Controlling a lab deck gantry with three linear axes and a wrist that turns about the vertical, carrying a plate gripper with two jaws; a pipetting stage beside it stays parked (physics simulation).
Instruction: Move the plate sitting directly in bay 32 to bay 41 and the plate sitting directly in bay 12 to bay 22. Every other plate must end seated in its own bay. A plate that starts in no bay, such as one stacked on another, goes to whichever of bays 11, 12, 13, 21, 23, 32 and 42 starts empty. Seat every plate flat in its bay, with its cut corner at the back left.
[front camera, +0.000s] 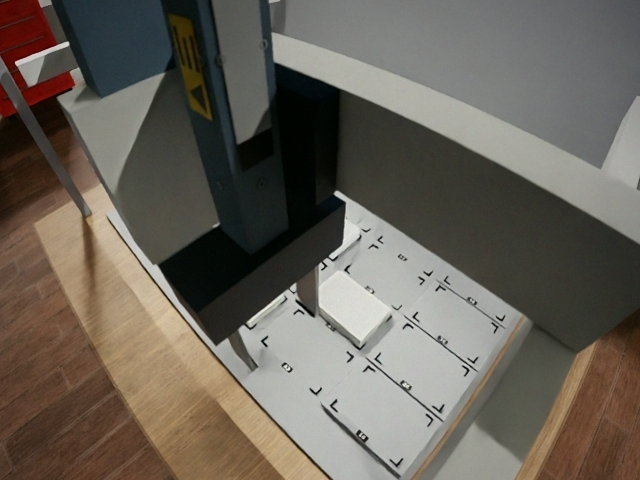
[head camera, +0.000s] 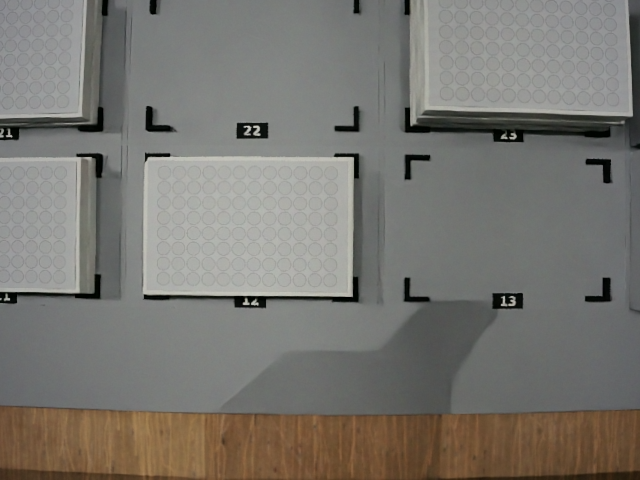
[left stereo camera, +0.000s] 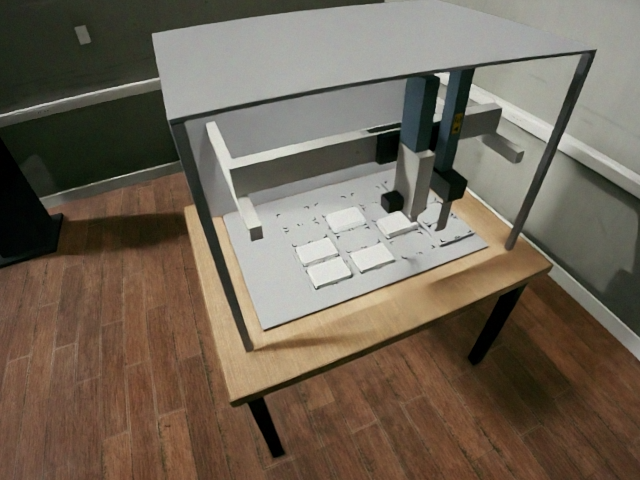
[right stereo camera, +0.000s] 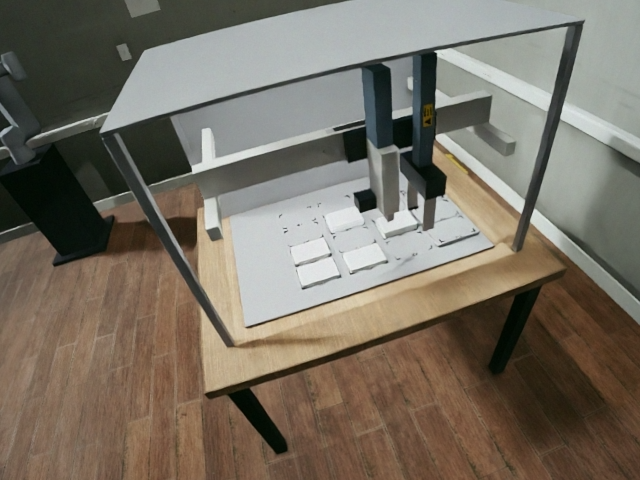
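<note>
My gripper (front camera: 277, 333), a back panel (front camera: 561, 78), a bay 13 (front camera: 319, 360). Bay 22 (head camera: 302, 74), bay 13 (head camera: 470, 222). My gripper (left stereo camera: 430, 219), back panel (left stereo camera: 248, 131), bay 13 (left stereo camera: 407, 246). My gripper (right stereo camera: 419, 218), back panel (right stereo camera: 240, 124), bay 13 (right stereo camera: 402, 247).
</note>
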